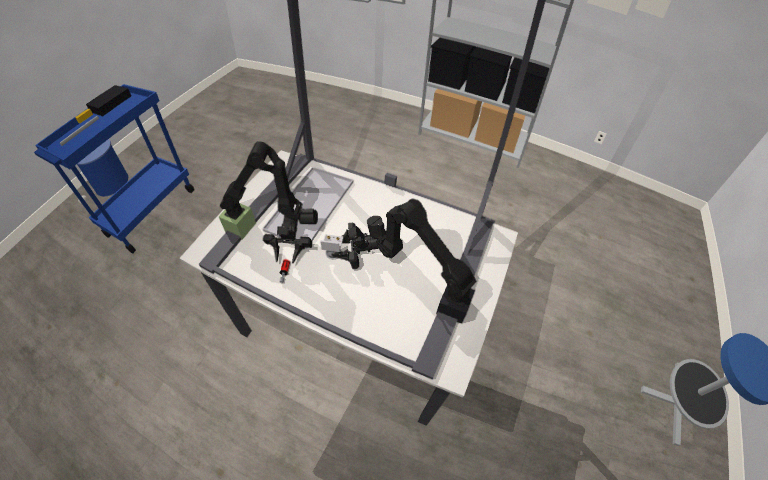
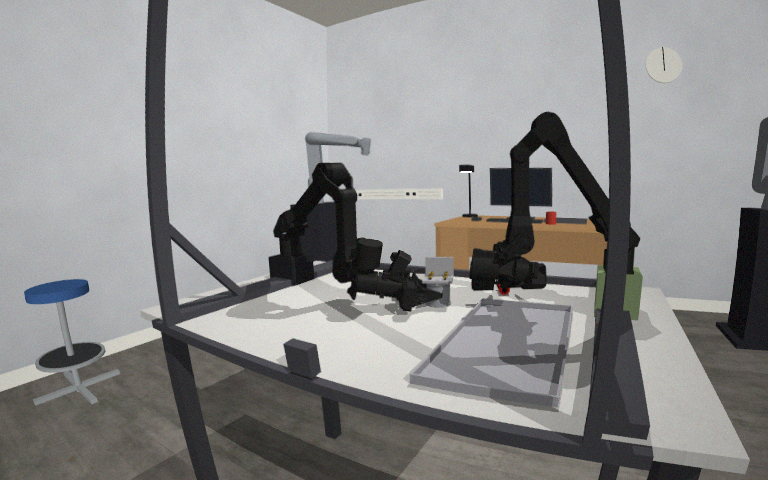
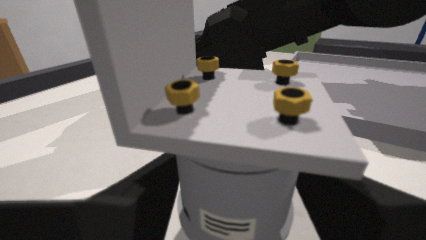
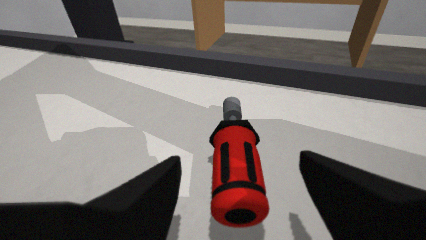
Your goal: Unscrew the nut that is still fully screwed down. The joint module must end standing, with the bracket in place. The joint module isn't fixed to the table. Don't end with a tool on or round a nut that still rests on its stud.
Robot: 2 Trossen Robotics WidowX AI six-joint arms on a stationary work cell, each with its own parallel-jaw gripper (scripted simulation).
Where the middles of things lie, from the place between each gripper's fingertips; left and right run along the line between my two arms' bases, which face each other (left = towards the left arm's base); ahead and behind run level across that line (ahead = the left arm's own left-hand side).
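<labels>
As for the l-shaped bracket (image 2: 438,265), my left hand is 1 cm short of it, 3 cm to the left of it and 4 cm below it. The shallow grey tray (image 2: 506,346) is 17 cm behind my left hand, 24 cm to the right of it and 3 cm below it, while the red-handled nut driver (image 4: 239,197) is 15 cm to the right of that same hand, 17 cm ahead of it and 2 cm below it.
My right hand is 20 mm to the right of the red-handled nut driver, 50 mm short of it and 30 mm above it. Going by its middle, the driver is nearer to my right hand than to my left hand. The shallow grey tray is 70 mm to the right of my right hand, 290 mm behind it and 40 mm below it, and the l-shaped bracket is 150 mm to the left of my right hand, 110 mm behind it and 30 mm above it.
</labels>
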